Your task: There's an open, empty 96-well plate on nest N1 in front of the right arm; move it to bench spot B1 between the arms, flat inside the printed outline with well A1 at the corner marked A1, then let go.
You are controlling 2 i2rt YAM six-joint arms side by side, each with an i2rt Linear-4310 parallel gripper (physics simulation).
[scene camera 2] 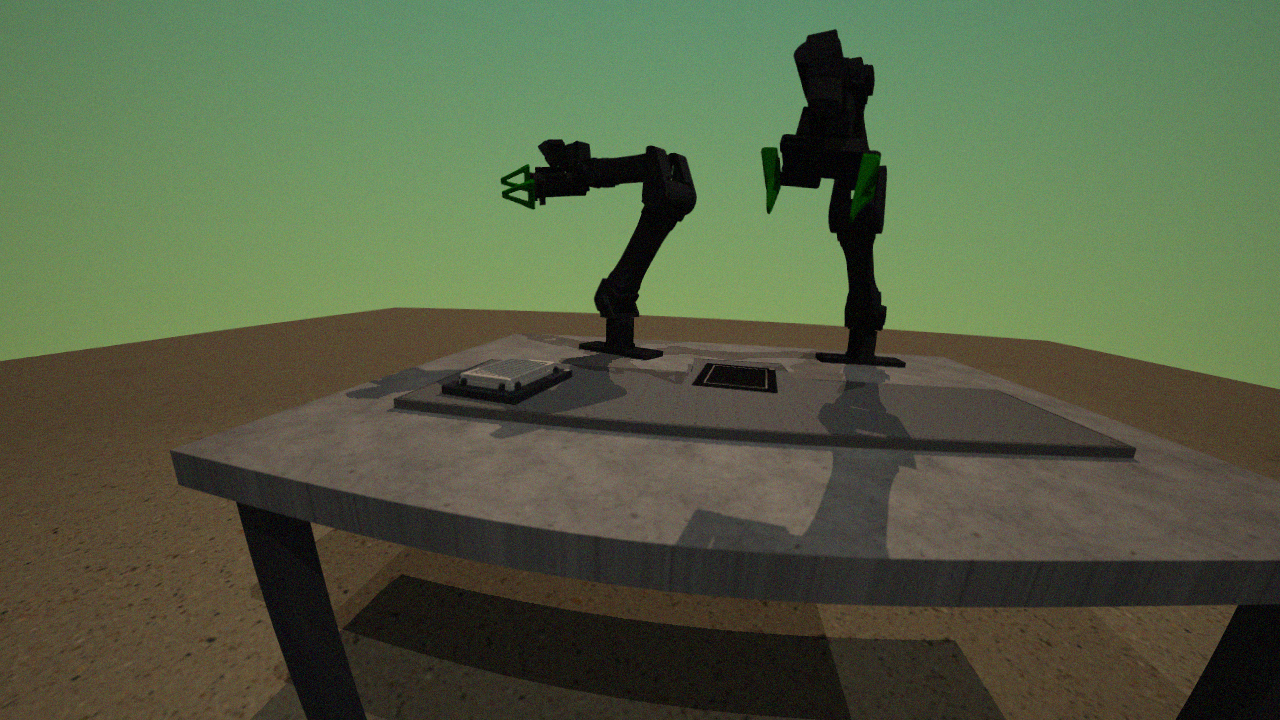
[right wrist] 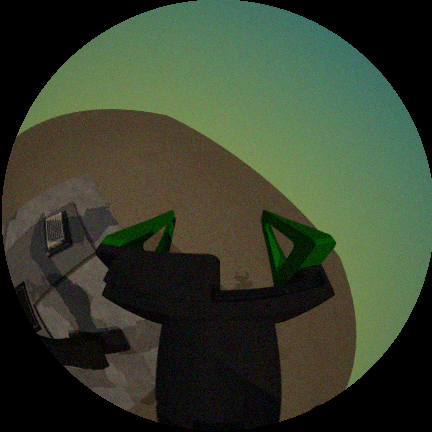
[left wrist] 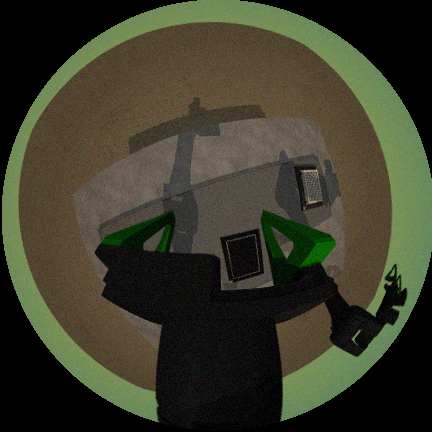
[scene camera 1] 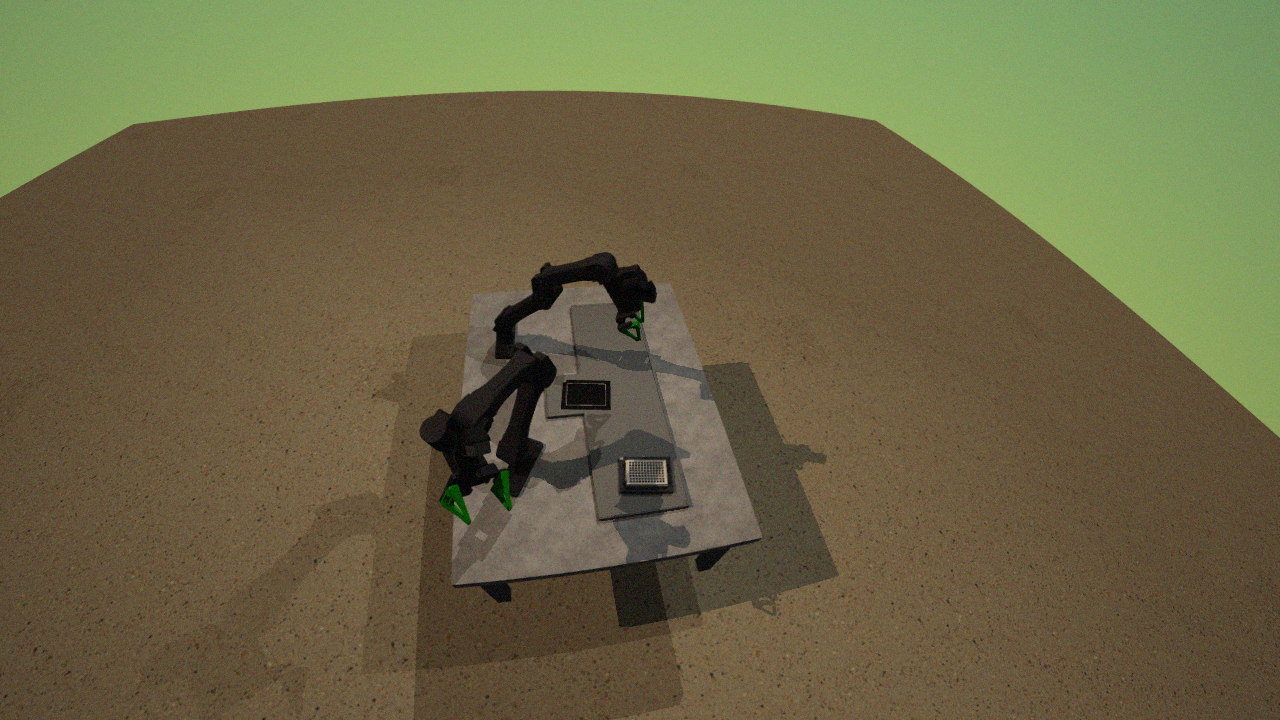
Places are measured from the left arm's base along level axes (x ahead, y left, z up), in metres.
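Pixels of known places: left gripper, fingertip midpoint: (scene camera 2: 808,215) (left wrist: 217,214) (scene camera 1: 640,331); right gripper, fingertip midpoint: (scene camera 2: 501,187) (right wrist: 217,214) (scene camera 1: 490,516); left arm's base, origin of the base link: (scene camera 2: 859,361) (scene camera 1: 505,339); right arm's base, origin of the base link: (scene camera 2: 619,351) (right wrist: 97,342) (scene camera 1: 521,466).
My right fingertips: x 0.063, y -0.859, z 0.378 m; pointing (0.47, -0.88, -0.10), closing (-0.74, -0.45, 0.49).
For each thing: its top centre in the pictures, then the offset to it from my right fingertips. "spot": a spot on its surface instead. Level surfaces: height alone.
- pale 96-well plate, middle of its top: (scene camera 2: 510,367) (scene camera 1: 646,471) (left wrist: 313,185) (right wrist: 53,228) 0.231 m left, 0.395 m ahead, 0.339 m down
- dark nest N1, middle of its top: (scene camera 2: 510,370) (scene camera 1: 646,472) (left wrist: 312,185) (right wrist: 53,228) 0.231 m left, 0.395 m ahead, 0.343 m down
- black pad, surface spot: (scene camera 2: 736,377) (left wrist: 243,253) (scene camera 1: 590,394) spot: 0.556 m left, 0.250 m ahead, 0.363 m down
- raised grey board, its level: 0.365 m down
- table, its level: 0.378 m down
The pale 96-well plate (scene camera 1: 646,471) (scene camera 2: 507,371) (left wrist: 312,186) (right wrist: 55,228) sits flat on the dark nest N1 (scene camera 2: 512,395). Bench spot B1 is the black pad (scene camera 1: 586,394) (scene camera 2: 736,377) (left wrist: 243,255) with a thin light outline; its A1 mark is too small to read. My right gripper (scene camera 1: 488,515) (scene camera 2: 503,187) (right wrist: 217,214) is open and empty, high and well to the left of the plate in scene camera 1, pointing away from it. My left gripper (scene camera 1: 635,327) (scene camera 2: 810,214) (left wrist: 217,214) is open and empty, high above the far part of the table.
The plate's nest and the pad stand on a raised grey board (scene camera 1: 626,376) (scene camera 2: 984,416) on the table (scene camera 1: 716,501) (scene camera 2: 626,492). Both arm bases stand along the table's left side in scene camera 1. Arm shadows cross the board and the nest area.
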